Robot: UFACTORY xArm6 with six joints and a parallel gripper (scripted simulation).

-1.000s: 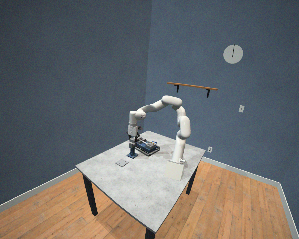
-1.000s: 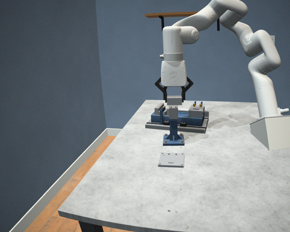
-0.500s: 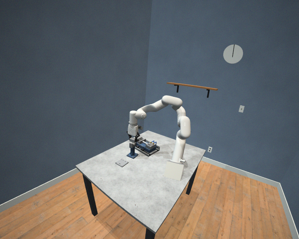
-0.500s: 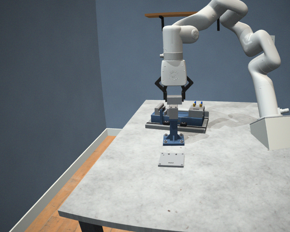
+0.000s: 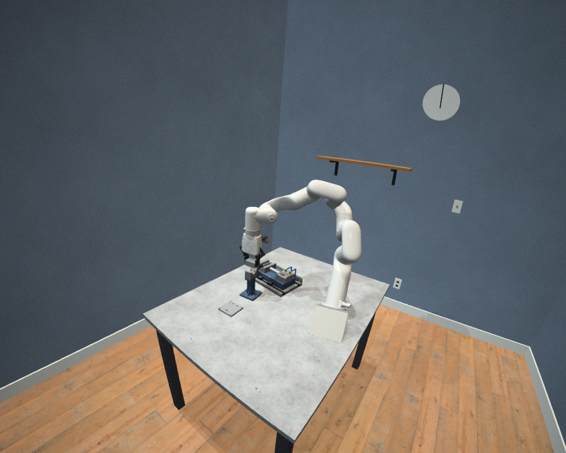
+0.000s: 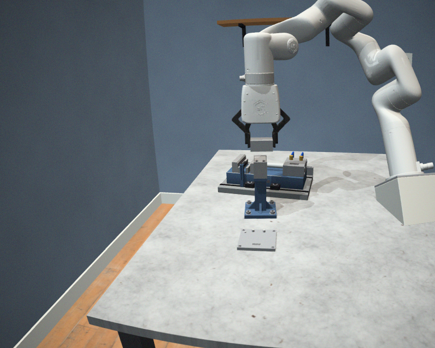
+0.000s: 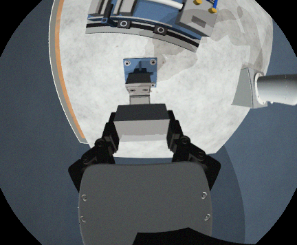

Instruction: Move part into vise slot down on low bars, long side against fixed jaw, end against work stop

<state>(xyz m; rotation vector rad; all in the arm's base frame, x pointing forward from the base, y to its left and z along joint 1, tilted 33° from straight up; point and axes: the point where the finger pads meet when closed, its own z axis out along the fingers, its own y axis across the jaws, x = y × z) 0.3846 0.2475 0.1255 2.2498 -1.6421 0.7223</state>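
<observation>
Right now the fixed jaw is 200 mm to the right of my hand, 130 mm below it and 130 mm ahead of it. Also, from my hand: work stop post: 150 mm below, 130 mm to the right, 100 mm ahead; then part: 20 mm below; then work stop: 150 mm to the right, 120 mm below, 100 mm ahead.
</observation>
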